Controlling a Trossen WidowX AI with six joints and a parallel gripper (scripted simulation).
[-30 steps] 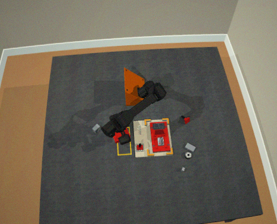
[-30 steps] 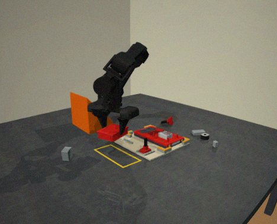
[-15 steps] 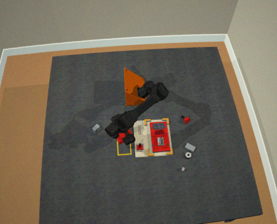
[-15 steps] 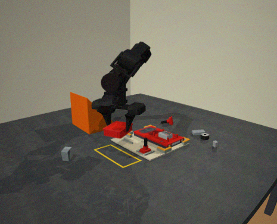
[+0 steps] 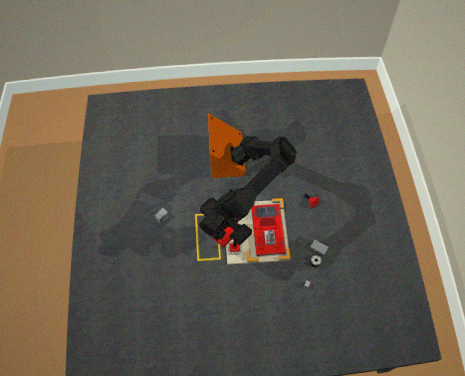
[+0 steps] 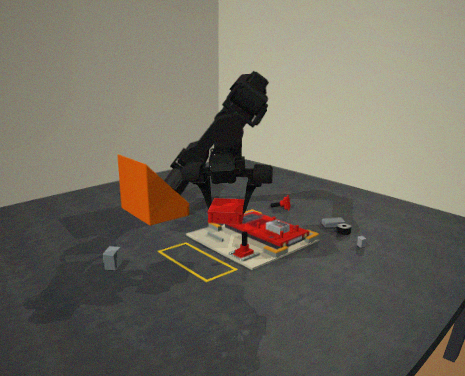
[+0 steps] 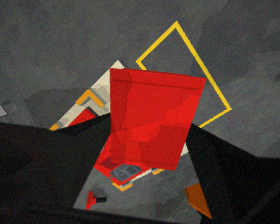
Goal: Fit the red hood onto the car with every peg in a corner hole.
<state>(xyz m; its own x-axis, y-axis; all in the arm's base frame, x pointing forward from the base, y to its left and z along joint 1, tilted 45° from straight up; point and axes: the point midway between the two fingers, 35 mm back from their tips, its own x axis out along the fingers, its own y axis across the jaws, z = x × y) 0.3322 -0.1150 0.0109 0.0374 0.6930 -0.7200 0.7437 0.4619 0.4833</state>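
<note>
My gripper tip is now 17 cm to the right of the grey engine block and 9 cm above it. The rest, counted from my gripper tip: red hood right at my gripper tip.
</note>
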